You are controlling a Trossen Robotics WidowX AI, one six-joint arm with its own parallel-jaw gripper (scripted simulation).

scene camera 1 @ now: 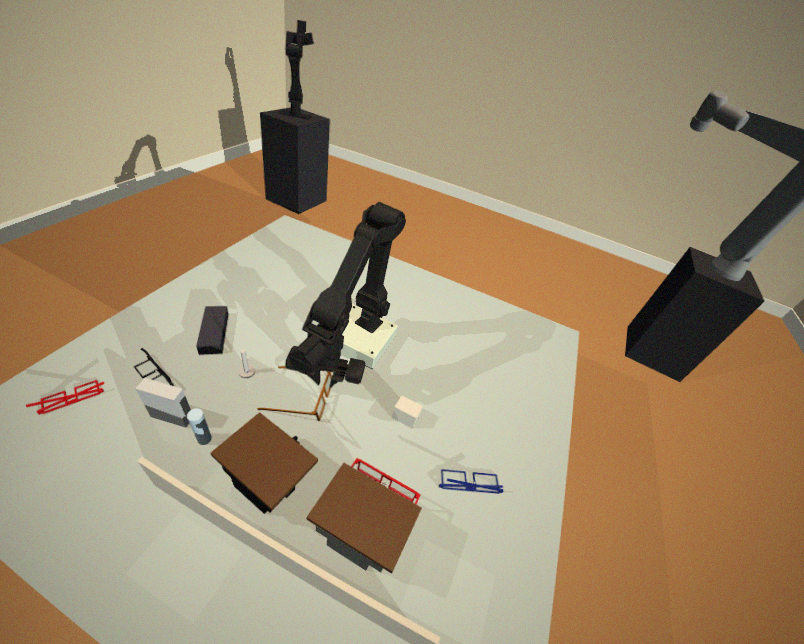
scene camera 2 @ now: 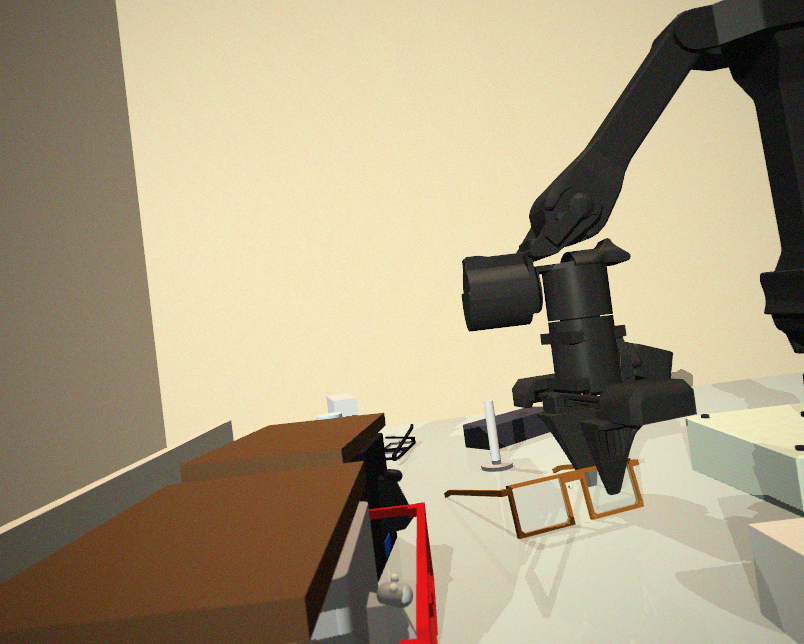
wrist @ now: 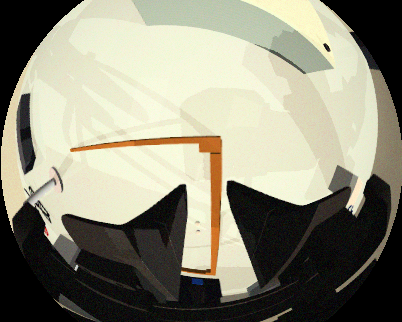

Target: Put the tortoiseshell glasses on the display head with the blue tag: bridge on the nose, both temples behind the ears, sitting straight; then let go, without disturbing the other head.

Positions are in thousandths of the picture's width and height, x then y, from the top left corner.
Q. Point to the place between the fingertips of my gripper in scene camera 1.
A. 405,599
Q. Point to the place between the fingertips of my gripper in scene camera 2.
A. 749,762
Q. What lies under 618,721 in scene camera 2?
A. A white peg.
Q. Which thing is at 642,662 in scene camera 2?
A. A dark box.
